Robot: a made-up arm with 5 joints.
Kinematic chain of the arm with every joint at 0, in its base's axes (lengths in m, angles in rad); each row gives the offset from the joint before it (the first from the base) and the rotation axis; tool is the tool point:
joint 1: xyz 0 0 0.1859 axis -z
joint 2: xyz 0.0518 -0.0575 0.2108 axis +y
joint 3: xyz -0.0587 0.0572 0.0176 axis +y
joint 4: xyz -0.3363 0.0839 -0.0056 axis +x
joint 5: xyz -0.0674 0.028 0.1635 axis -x
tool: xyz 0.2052 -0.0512 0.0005
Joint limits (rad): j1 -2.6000..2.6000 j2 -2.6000..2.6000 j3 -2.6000..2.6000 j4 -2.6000..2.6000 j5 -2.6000..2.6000
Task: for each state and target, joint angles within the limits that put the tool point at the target. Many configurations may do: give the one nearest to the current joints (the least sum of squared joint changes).
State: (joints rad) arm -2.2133 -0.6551 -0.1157 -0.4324 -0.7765
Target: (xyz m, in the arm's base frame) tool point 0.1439 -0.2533 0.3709
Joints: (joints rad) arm -2.6000 -0.5082 -0.1758 -0.5165 -0.0640
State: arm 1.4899 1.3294 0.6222 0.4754 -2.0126
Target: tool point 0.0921 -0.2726 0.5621
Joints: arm 1.5546 1.4882 0.6251 0.3918 -2.1050
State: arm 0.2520 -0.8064 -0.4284 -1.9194 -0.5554
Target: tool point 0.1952 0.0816 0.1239
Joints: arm 0.7652 -1.2700 -0.0503 -2.5160 -0.1352
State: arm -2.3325 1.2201 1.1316 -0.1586 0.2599
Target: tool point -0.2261 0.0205 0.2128
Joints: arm -2.5834 1.7939 1.7188 -0.2079 0.3785
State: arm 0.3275 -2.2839 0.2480 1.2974 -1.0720
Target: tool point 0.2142 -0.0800 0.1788
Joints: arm 0.4546 -2.5950 -0.0736 0.6724 -1.2784
